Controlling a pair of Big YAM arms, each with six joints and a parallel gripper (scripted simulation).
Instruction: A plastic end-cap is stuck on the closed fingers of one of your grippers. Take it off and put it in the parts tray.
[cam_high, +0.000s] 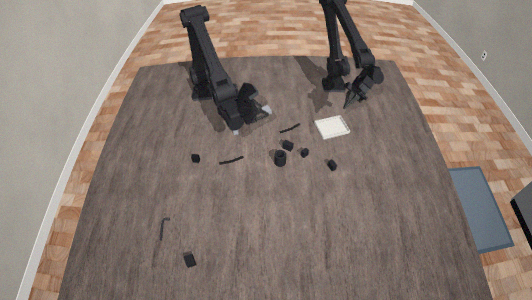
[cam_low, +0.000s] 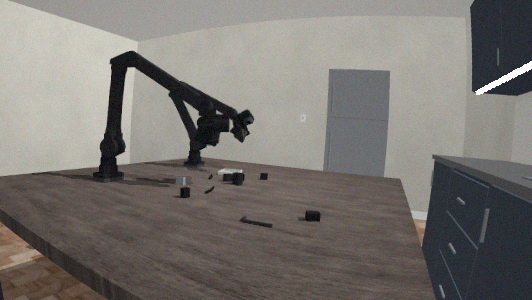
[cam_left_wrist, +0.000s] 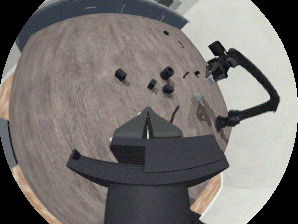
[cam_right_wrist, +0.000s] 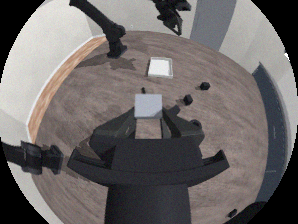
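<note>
My right gripper is now 31 cm to the right of the white parts tray, 17 cm above it and 5 cm past it. Also, from my right hand: thin dark strip: 17 cm below, 11 cm to the left, 6 cm behind.
</note>
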